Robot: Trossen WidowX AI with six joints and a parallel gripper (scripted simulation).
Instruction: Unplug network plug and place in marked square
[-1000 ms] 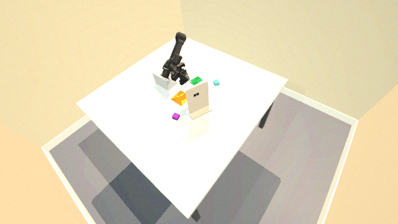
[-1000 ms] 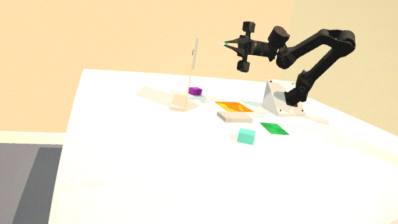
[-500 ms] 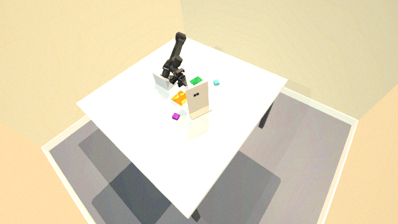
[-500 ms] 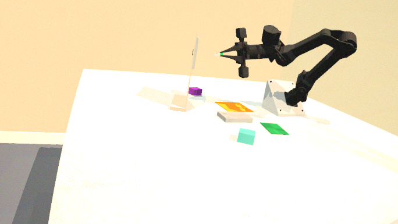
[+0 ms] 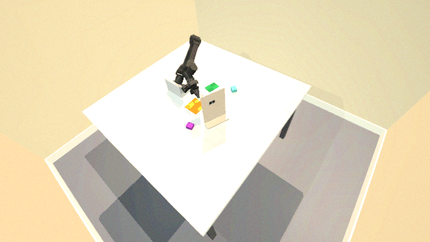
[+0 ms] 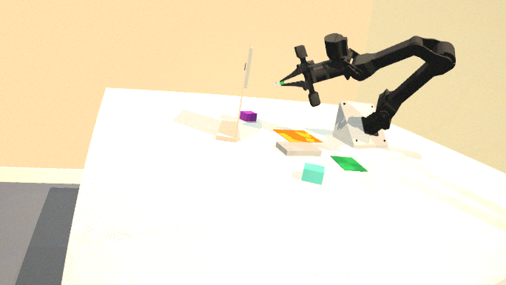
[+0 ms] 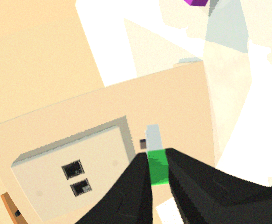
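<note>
Right now my gripper tip is 16 cm above the orange square, 8 cm past it and 1 cm to the right of it. Also, from my gripper tip: beige panel (12 cm ahead, 3 cm below, 2 cm to the left); network plug (right at my gripper tip).
</note>
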